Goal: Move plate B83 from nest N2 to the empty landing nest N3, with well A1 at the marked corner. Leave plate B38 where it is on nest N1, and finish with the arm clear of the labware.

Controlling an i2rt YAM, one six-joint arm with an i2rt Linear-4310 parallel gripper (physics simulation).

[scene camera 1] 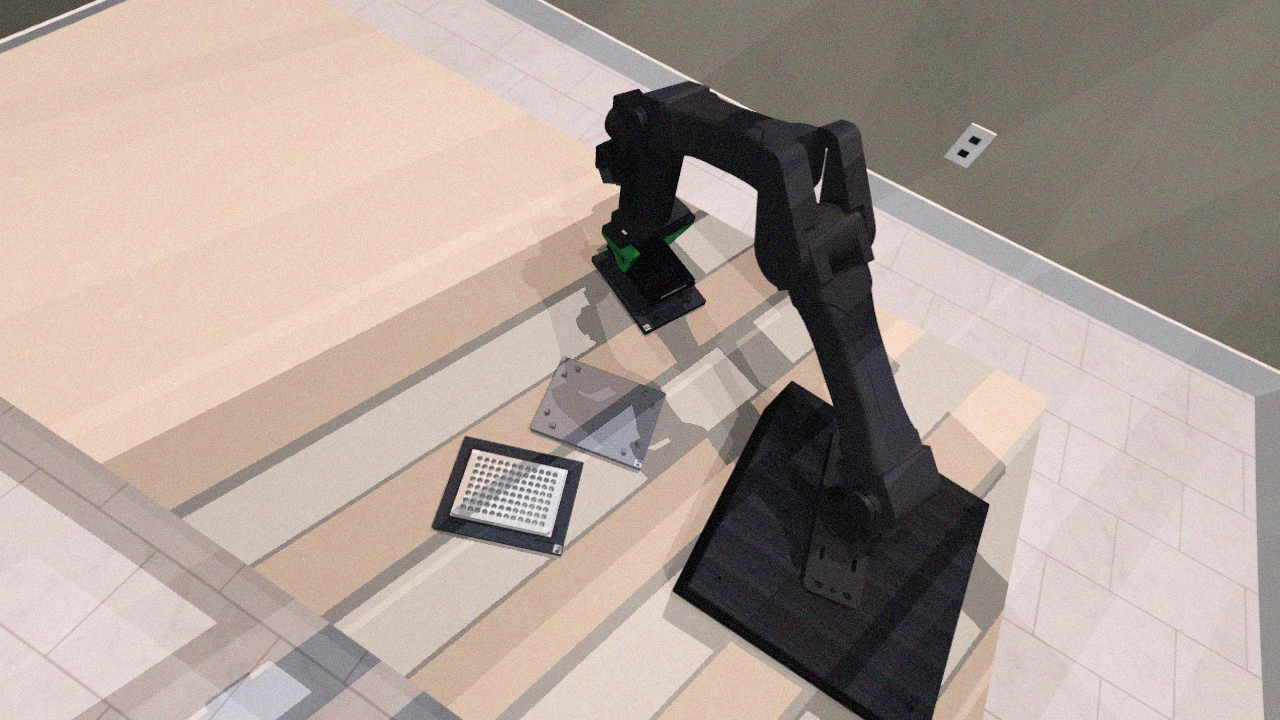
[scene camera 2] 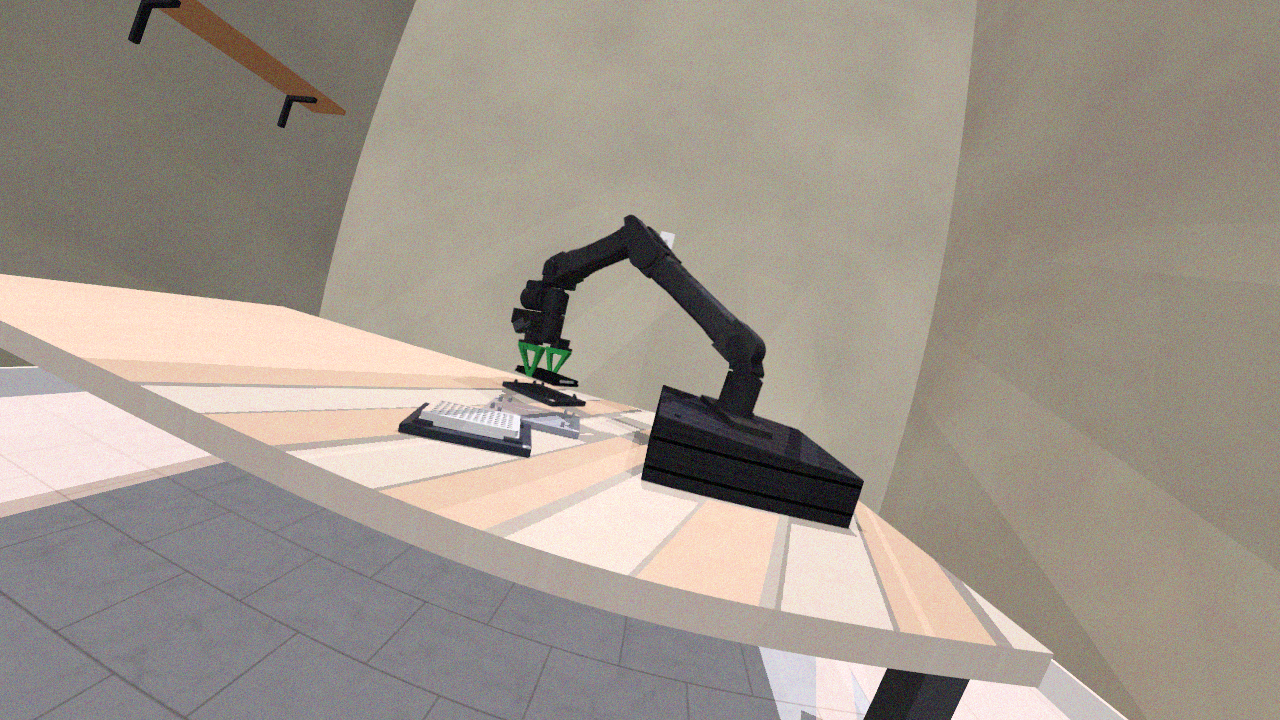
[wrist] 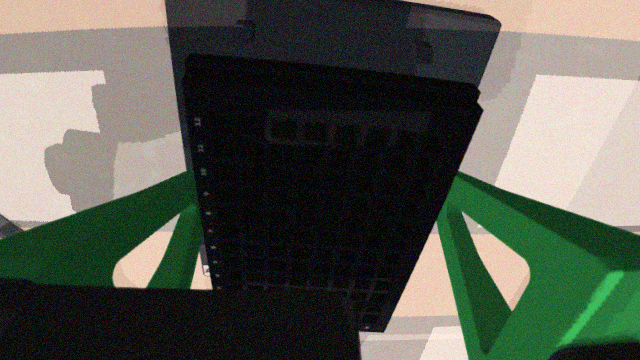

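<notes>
My gripper [scene camera 1: 652,243] [scene camera 2: 543,362] [wrist: 320,180], with green fingers, is shut on black plate B83 [scene camera 1: 666,277] [scene camera 2: 547,376] [wrist: 326,188] across its short width. It holds the plate level a little above dark nest N2 [scene camera 1: 640,316] [scene camera 2: 542,395] [wrist: 335,31]. In the wrist view the plate's column numbers run along its left edge. The grey landing nest N3 [scene camera 1: 597,413] [scene camera 2: 556,422] lies bare between the other two nests. White plate B38 [scene camera 1: 510,490] [scene camera 2: 469,416] sits on black nest N1 [scene camera 1: 447,512] [scene camera 2: 465,439], nearest the table's front.
The arm's black base block [scene camera 1: 832,555] [scene camera 2: 752,452] stands right of the nests. The table's curved front edge [scene camera 2: 536,559] runs below them. A wall shelf [scene camera 2: 250,57] hangs at the upper left.
</notes>
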